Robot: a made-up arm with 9 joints. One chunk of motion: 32 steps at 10 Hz.
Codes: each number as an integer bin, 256 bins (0 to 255) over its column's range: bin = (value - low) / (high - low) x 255, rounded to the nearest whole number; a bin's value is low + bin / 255 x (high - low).
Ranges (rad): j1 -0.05..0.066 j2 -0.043..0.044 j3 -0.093..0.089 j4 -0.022..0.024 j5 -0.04..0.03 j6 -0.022..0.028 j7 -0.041..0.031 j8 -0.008..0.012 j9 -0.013..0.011
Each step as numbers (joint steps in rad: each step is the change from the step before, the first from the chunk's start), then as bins.
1 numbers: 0.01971 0.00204 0.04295 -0.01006 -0.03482 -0.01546 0.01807 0.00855 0.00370
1 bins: 153 132 190 66 19 33 209 211 177
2 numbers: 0.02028 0.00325 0.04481 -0.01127 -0.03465 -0.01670 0.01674 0.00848 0.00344
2 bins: 154 136 193 59 19 27 204 210 175
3 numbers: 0.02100 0.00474 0.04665 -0.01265 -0.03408 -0.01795 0.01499 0.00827 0.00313
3 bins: 156 140 196 52 22 21 198 207 171
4 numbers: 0.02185 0.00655 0.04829 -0.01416 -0.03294 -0.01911 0.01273 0.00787 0.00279
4 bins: 158 145 198 43 26 15 190 202 168
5 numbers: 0.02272 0.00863 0.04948 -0.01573 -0.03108 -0.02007 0.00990 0.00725 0.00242
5 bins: 160 151 200 35 32 10 180 194 164
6 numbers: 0.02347 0.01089 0.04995 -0.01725 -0.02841 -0.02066 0.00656 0.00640 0.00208
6 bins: 162 158 200 26 42 7 168 184 160
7 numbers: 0.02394 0.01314 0.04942 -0.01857 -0.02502 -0.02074 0.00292 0.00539 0.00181
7 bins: 163 165 200 19 55 6 156 171 157
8 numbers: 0.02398 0.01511 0.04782 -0.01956 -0.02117 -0.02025 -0.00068 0.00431 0.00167
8 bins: 163 170 197 14 69 9 143 157 156
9 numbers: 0.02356 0.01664 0.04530 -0.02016 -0.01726 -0.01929 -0.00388 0.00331 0.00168
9 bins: 162 175 194 10 83 14 131 144 156
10 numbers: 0.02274 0.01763 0.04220 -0.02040 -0.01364 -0.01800 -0.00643 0.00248 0.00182
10 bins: 160 178 189 9 96 20 122 134 157
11 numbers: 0.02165 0.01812 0.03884 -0.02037 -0.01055 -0.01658 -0.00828 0.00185 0.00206
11 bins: 158 179 185 9 107 28 116 126 160
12 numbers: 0.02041 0.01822 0.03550 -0.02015 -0.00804 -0.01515 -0.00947 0.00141 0.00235
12 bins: 155 179 180 10 116 35 112 120 163
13 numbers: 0.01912 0.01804 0.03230 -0.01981 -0.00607 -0.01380 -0.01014 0.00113 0.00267
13 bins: 152 179 176 12 124 42 109 116 166
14 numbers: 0.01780 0.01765 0.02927 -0.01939 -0.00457 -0.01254 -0.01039 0.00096 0.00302
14 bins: 149 178 171 14 129 48 108 114 170
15 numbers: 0.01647 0.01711 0.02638 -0.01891 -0.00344 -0.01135 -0.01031 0.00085 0.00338
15 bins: 146 176 167 17 133 54 109 113 174
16 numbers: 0.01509 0.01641 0.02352 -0.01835 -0.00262 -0.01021 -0.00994 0.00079 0.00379
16 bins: 143 174 163 20 136 60 110 112 178
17 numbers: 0.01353 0.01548 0.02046 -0.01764 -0.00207 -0.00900 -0.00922 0.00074 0.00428
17 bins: 140 171 159 24 138 66 113 111 184
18 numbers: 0.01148 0.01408 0.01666 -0.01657 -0.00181 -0.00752 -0.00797 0.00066 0.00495
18 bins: 135 167 154 30 139 74 117 110 191
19 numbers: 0.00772 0.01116 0.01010 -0.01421 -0.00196 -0.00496 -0.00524 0.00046 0.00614
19 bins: 127 159 144 43 139 87 127 108 203
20 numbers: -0.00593 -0.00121 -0.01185 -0.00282 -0.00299 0.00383 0.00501 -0.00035 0.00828
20 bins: 97 122 114 106 135 132 163 98 226
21 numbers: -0.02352 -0.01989 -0.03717 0.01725 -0.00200 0.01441 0.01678 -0.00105 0.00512
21 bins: 58 68 78 218 138 186 205 89 193
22 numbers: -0.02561 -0.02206 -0.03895 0.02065 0.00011 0.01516 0.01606 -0.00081 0.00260
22 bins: 54 61 76 236 146 190 202 92 166
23 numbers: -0.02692 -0.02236 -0.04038 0.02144 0.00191 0.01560 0.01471 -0.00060 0.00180
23 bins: 51 60 74 241 153 192 197 94 157
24 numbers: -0.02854 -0.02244 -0.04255 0.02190 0.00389 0.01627 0.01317 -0.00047 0.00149
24 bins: 47 60 71 243 160 195 192 96 154
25 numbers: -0.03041 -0.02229 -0.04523 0.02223 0.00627 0.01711 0.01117 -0.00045 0.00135
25 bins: 43 61 67 245 169 199 185 96 152
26 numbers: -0.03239 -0.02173 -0.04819 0.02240 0.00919 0.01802 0.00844 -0.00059 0.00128
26 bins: 39 62 63 246 179 204 175 94 152
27 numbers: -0.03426 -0.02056 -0.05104 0.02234 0.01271 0.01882 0.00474 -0.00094 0.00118
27 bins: 35 66 59 246 192 208 162 90 151
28 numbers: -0.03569 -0.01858 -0.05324 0.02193 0.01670 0.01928 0.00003 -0.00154 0.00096
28 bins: 31 72 56 244 207 211 145 82 148
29 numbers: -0.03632 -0.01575 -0.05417 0.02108 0.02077 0.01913 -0.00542 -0.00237 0.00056
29 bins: 30 80 54 239 221 210 126 72 144
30 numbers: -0.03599 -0.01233 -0.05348 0.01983 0.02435 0.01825 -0.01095 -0.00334 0.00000
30 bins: 31 90 55 232 234 205 106 59 138
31 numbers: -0.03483 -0.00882 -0.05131 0.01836 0.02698 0.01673 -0.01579 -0.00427 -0.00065
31 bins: 33 100 58 224 244 198 89 48 131
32 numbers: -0.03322 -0.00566 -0.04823 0.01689 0.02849 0.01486 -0.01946 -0.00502 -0.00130
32 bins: 37 109 63 216 249 188 76 38 124
